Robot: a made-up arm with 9 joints. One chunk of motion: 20 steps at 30 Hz.
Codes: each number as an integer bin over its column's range. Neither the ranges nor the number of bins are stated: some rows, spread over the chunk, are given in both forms.
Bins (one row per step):
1: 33 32 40 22 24 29
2: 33 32 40 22 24 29
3: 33 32 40 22 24 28
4: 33 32 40 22 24 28
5: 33 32 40 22 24 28
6: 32 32 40 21 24 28
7: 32 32 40 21 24 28
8: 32 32 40 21 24 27
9: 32 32 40 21 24 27
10: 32 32 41 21 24 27
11: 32 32 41 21 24 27
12: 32 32 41 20 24 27
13: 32 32 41 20 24 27
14: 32 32 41 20 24 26
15: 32 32 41 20 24 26
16: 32 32 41 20 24 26
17: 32 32 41 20 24 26
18: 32 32 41 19 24 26
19: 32 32 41 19 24 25
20: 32 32 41 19 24 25
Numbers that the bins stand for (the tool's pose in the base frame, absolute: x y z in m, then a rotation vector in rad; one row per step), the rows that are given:
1: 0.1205 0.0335 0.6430 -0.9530 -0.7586 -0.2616
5: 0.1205 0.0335 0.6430 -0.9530 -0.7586 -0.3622
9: 0.0435 0.0335 0.6430 -1.0533 -0.7586 -0.4629
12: 0.0435 0.0335 0.7198 -1.1537 -0.7586 -0.4629
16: 0.0435 0.0335 0.7198 -1.1537 -0.7586 -0.5635
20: 0.0435 0.0335 0.7198 -1.2540 -0.7586 -0.6641
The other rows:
2: 0.1205 0.0335 0.6430 -0.9530 -0.7586 -0.2616
3: 0.1205 0.0335 0.6430 -0.9530 -0.7586 -0.3622
4: 0.1205 0.0335 0.6430 -0.9530 -0.7586 -0.3622
6: 0.0435 0.0335 0.6430 -1.0533 -0.7586 -0.3622
7: 0.0435 0.0335 0.6430 -1.0533 -0.7586 -0.3622
8: 0.0435 0.0335 0.6430 -1.0533 -0.7586 -0.4629
10: 0.0435 0.0335 0.7198 -1.0533 -0.7586 -0.4629
11: 0.0435 0.0335 0.7198 -1.0533 -0.7586 -0.4629
13: 0.0435 0.0335 0.7198 -1.1537 -0.7586 -0.4629
14: 0.0435 0.0335 0.7198 -1.1537 -0.7586 -0.5635
15: 0.0435 0.0335 0.7198 -1.1537 -0.7586 -0.5635
17: 0.0435 0.0335 0.7198 -1.1537 -0.7586 -0.5635
18: 0.0435 0.0335 0.7198 -1.2540 -0.7586 -0.5635
19: 0.0435 0.0335 0.7198 -1.2540 -0.7586 -0.6641

